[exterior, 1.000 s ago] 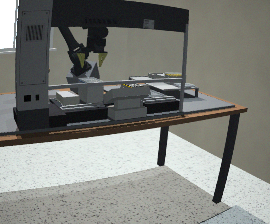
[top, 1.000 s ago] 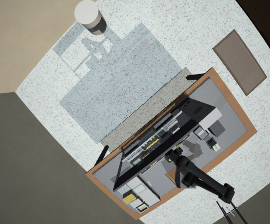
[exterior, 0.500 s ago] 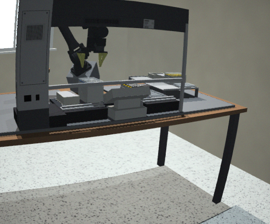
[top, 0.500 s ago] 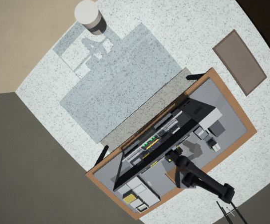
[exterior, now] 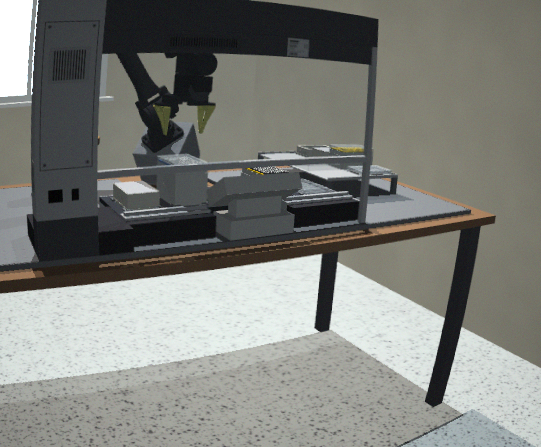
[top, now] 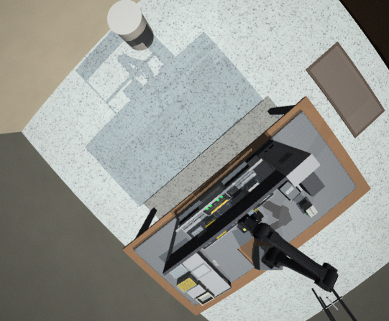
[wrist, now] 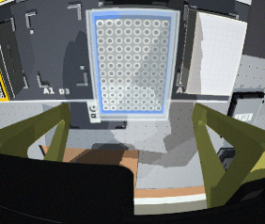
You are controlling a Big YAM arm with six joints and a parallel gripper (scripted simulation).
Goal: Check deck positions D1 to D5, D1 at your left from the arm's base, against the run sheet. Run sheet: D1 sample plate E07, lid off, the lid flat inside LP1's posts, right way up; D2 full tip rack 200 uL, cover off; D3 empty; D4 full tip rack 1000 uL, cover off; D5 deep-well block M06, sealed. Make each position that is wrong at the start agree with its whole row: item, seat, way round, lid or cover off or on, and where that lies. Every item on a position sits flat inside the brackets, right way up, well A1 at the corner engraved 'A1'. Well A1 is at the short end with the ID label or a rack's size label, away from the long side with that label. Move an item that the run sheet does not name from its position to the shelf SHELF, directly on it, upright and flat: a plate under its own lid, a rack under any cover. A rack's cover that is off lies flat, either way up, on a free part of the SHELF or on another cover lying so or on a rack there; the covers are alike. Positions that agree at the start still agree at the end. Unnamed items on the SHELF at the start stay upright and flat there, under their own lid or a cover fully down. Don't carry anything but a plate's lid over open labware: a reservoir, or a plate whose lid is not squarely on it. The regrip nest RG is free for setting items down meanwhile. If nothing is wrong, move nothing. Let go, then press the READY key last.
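My gripper is now 11 cm above the blue tip rack, 1 cm to the left of it and 1 cm past it. Also, from my hand: yellow tip rack: 24 cm to the left, 13 cm below, 5 cm ahead; then white deep-well block: 15 cm below, 12 cm to the right, 3 cm behind; then dark square nest: 22 cm below, 13 cm behind, 12 cm to the left.
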